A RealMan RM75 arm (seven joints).
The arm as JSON. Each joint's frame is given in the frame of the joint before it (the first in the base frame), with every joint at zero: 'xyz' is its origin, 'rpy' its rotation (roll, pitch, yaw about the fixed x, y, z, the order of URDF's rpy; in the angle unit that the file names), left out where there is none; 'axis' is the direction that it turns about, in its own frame. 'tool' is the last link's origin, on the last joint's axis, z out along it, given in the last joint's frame.
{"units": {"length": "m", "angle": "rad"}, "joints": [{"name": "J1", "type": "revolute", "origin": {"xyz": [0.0, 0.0, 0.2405]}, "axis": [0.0, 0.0, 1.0]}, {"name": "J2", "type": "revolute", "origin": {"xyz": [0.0, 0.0, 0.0]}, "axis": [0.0, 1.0, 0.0]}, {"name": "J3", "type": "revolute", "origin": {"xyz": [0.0, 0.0, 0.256]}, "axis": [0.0, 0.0, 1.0]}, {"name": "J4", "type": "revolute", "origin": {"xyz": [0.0, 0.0, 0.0]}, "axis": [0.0, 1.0, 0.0]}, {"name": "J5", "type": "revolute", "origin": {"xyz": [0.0, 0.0, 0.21]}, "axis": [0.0, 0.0, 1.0]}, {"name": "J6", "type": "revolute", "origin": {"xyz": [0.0, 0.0, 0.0]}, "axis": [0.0, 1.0, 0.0]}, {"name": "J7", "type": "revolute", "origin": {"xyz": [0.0, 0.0, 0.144]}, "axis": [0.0, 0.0, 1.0]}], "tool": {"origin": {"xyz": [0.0, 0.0, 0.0]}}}
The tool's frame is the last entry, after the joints.
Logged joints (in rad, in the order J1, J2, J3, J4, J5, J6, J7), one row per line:
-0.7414, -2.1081, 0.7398, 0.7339, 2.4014, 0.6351, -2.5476
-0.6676, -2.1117, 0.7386, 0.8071, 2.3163, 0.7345, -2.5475
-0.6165, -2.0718, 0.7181, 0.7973, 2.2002, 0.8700, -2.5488
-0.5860, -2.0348, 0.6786, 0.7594, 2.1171, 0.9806, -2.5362
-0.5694, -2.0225, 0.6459, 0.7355, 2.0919, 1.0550, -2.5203
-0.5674, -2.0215, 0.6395, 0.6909, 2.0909, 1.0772, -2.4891
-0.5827, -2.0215, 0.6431, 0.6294, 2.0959, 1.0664, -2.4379
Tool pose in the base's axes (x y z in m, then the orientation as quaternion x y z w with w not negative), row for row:
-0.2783, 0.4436, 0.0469, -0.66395, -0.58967, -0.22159, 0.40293
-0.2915, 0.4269, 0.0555, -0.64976, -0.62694, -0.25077, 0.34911
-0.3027, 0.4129, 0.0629, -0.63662, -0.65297, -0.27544, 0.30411
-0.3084, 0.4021, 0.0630, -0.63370, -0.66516, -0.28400, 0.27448
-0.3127, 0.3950, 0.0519, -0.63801, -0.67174, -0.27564, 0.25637
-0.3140, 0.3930, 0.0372, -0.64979, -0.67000, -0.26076, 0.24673
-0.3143, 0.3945, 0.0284, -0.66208, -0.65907, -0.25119, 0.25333
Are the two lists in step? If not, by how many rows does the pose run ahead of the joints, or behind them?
The pose runs 1 row ahead of the joints: the pose in row i belongs to the joints in row i + 1.
